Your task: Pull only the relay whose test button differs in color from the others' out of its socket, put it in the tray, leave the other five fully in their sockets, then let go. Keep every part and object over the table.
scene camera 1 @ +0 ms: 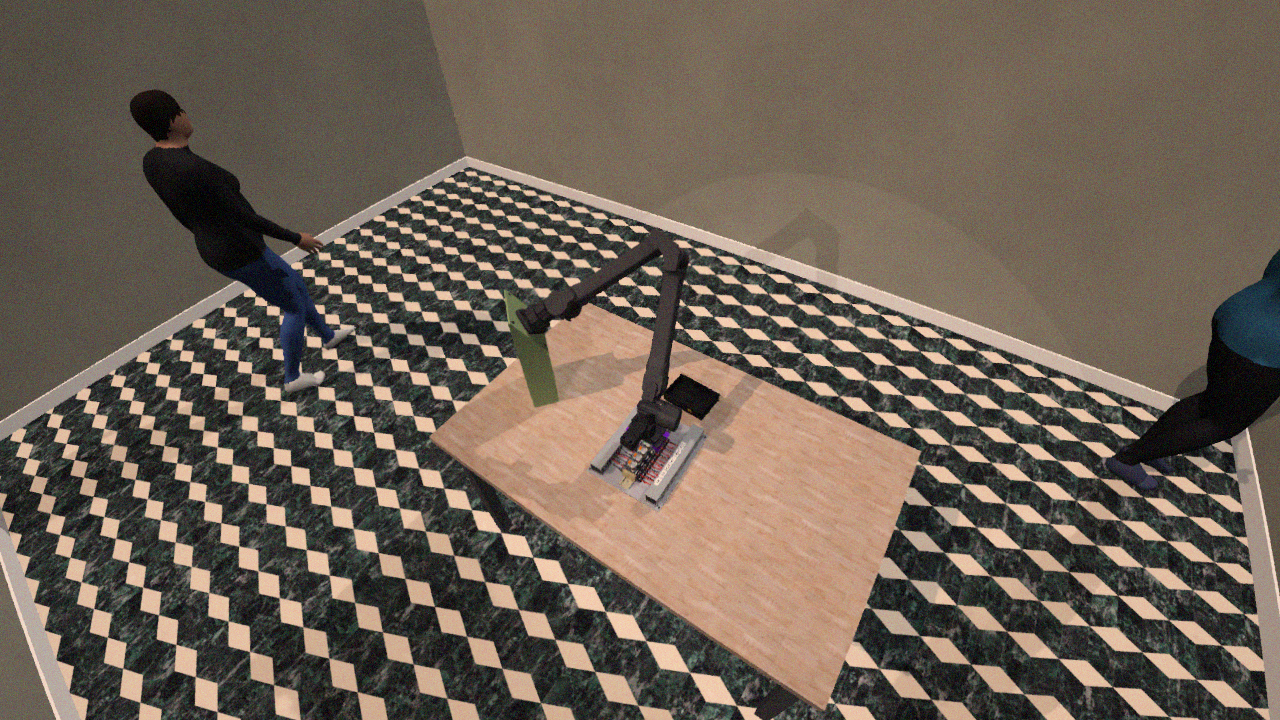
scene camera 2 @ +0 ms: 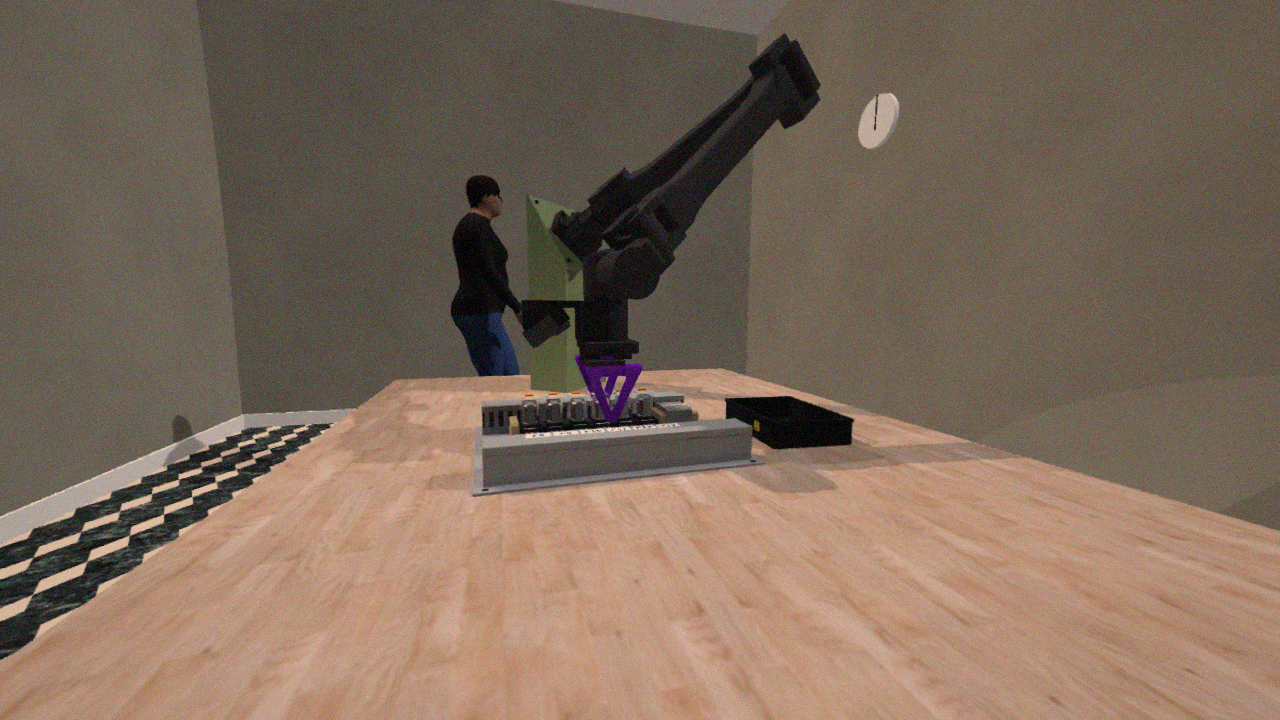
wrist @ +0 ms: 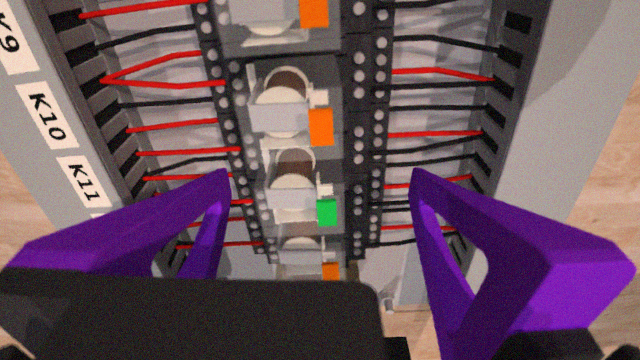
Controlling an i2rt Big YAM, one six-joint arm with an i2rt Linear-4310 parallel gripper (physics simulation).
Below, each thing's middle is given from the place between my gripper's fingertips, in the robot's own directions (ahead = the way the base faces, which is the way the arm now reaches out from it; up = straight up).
My hand is 40 mm above the grey relay panel (scene camera 2: 477,487) and 10 mm short of it.
